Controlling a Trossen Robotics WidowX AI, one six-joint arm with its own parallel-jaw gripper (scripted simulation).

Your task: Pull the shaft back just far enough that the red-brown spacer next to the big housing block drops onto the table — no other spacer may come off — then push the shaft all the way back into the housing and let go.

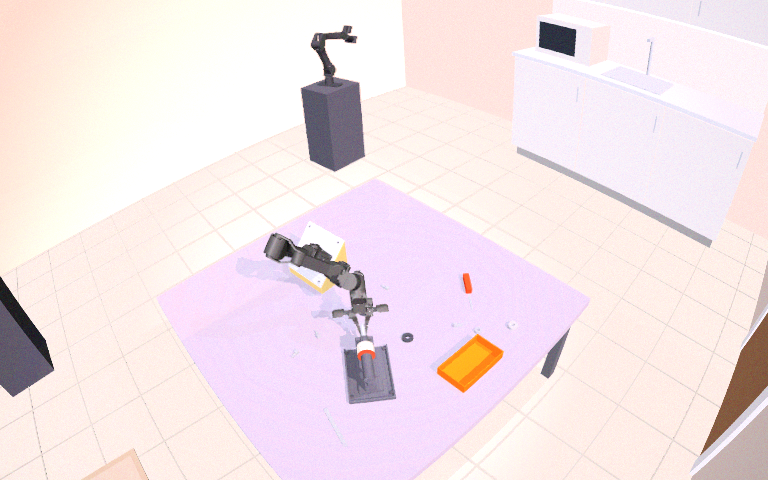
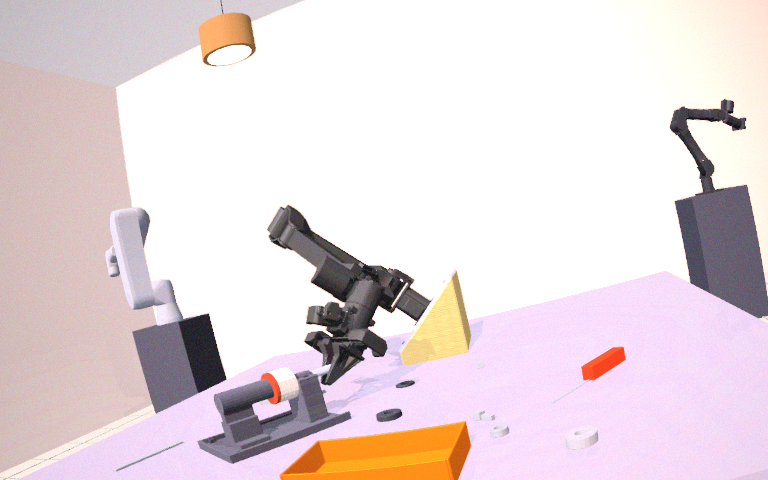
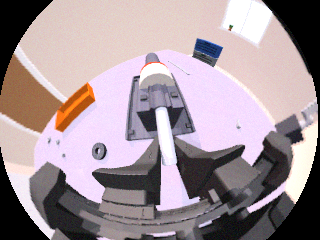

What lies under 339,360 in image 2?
My gripper.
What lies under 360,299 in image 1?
My gripper.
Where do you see a red-handled tool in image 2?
599,366
